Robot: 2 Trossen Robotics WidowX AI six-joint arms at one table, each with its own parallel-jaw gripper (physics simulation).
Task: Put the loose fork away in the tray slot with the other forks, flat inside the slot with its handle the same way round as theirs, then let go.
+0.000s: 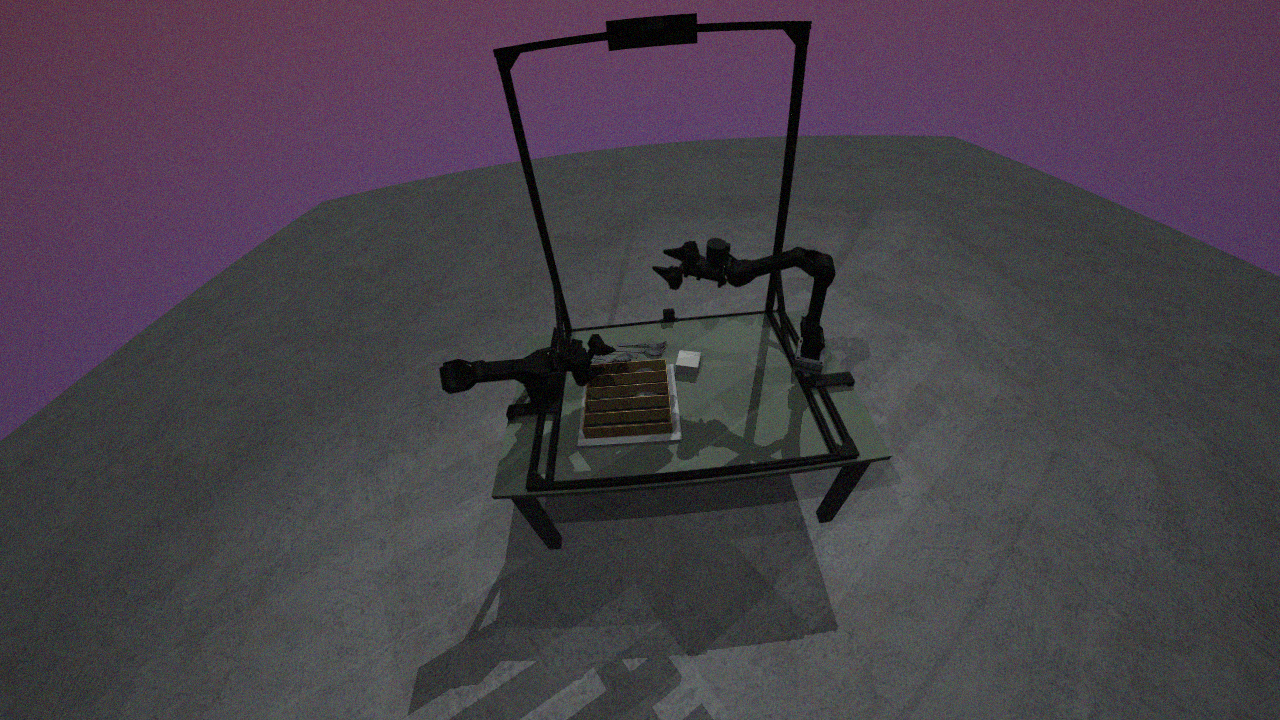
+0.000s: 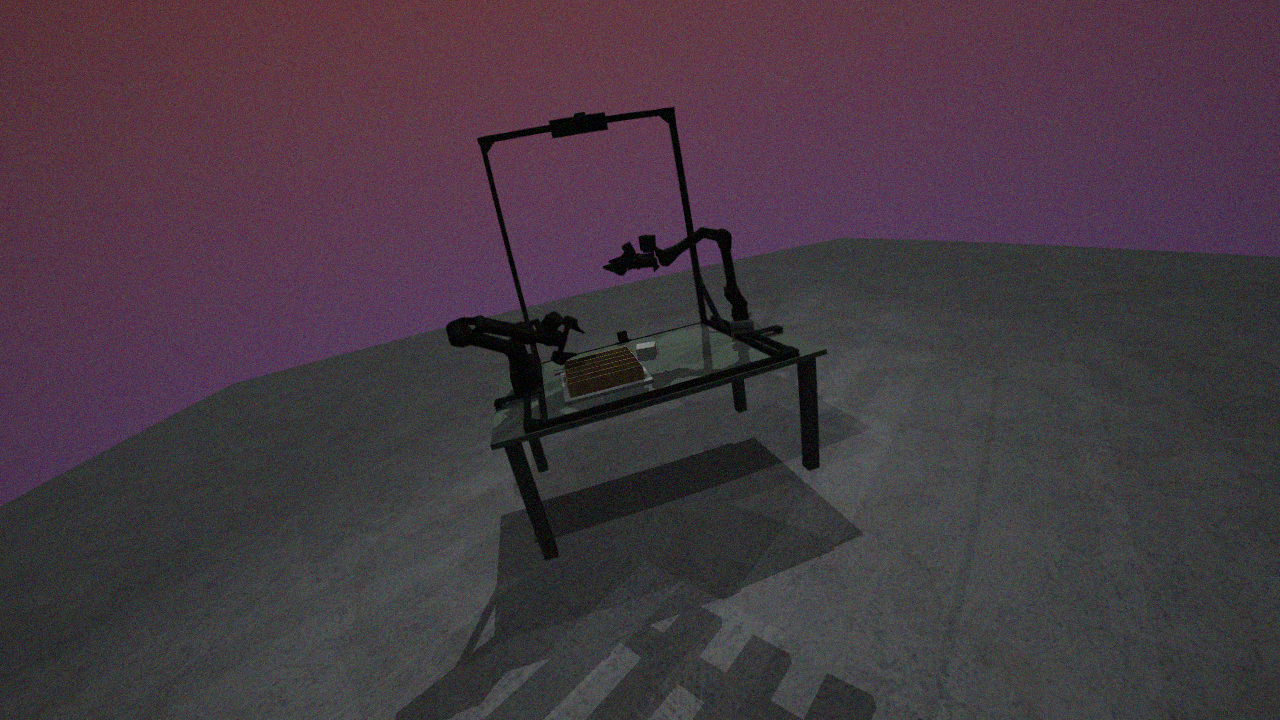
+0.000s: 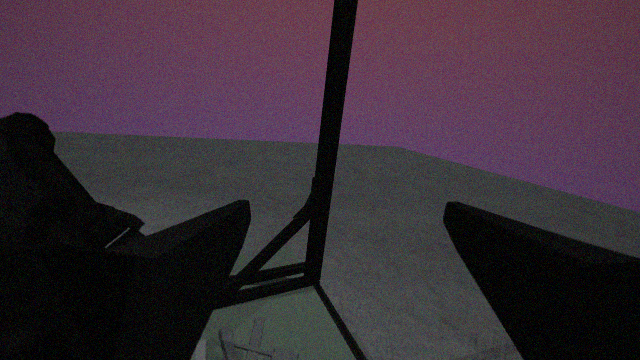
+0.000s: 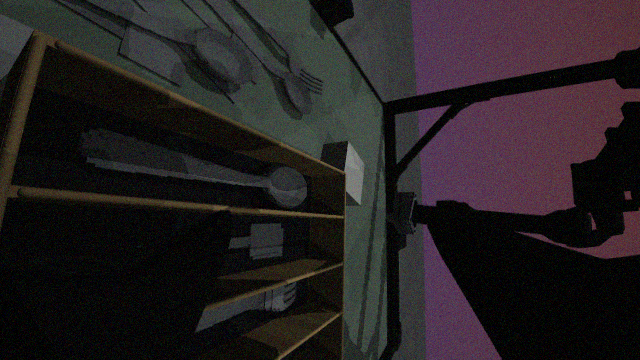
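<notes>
The loose fork [image 4: 307, 81] lies on the glass table behind the tray, in a small pile of cutlery [image 1: 637, 350] with two spoons [image 4: 221, 60]. The wooden-slotted tray [image 1: 629, 440] [image 2: 606, 392] [image 4: 247, 140] holds a spoon [image 4: 288, 186] in its far slot, a flat tool in the slot after it, and forks [image 4: 281, 296] in a nearer slot, tines toward the white box. My right gripper [image 1: 602, 347] [image 2: 573, 329] [image 4: 331, 217] is open and empty, low over the tray's far left corner. My left gripper [image 1: 669, 267] [image 2: 613, 267] [image 3: 346, 210] is open and empty, high above the table's back edge.
A white box [image 1: 689, 360] [image 2: 646, 350] [image 4: 353, 171] stands just right of the tray's far corner. A small dark block [image 1: 667, 315] [image 2: 622, 335] sits at the table's back edge. A tall black frame [image 1: 533, 179] [image 3: 333, 107] rises from the table's back corners.
</notes>
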